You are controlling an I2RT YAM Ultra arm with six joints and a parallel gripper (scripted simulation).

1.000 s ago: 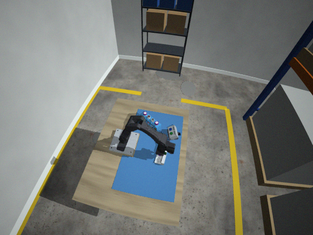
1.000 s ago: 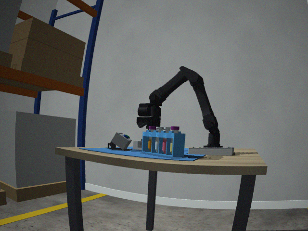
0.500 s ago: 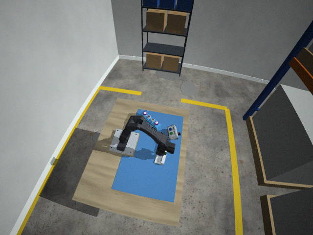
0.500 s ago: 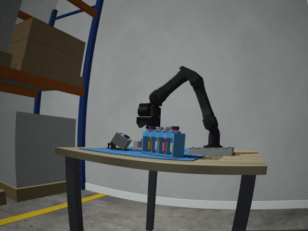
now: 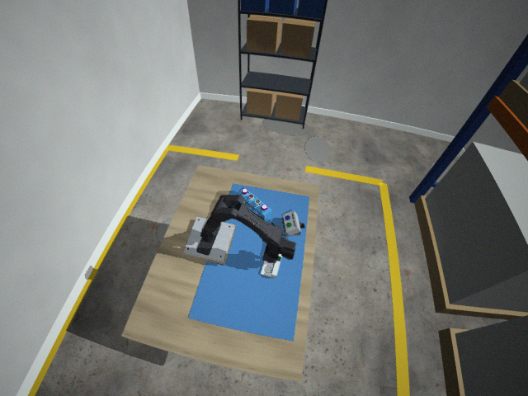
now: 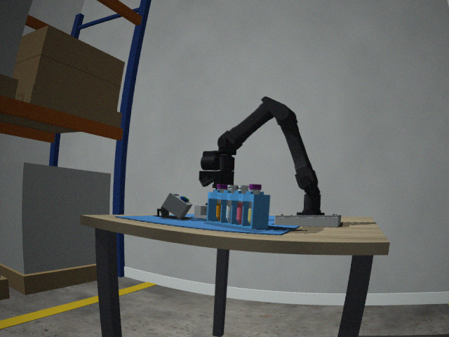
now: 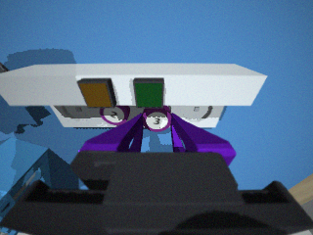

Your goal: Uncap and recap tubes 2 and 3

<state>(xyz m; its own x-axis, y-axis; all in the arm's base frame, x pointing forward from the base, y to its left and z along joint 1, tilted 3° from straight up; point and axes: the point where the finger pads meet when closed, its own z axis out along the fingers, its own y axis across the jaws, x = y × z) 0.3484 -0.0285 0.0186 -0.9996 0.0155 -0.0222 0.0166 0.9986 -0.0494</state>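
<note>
The green key is 5 cm ahead of my hand, 21 cm to the left of it and 3 cm above it. From my hand the other things lie so: grey key desk (6 cm ahead, 23 cm to the left, 2 cm above); blue key (4 cm ahead, 25 cm to the left, 3 cm above).
</note>
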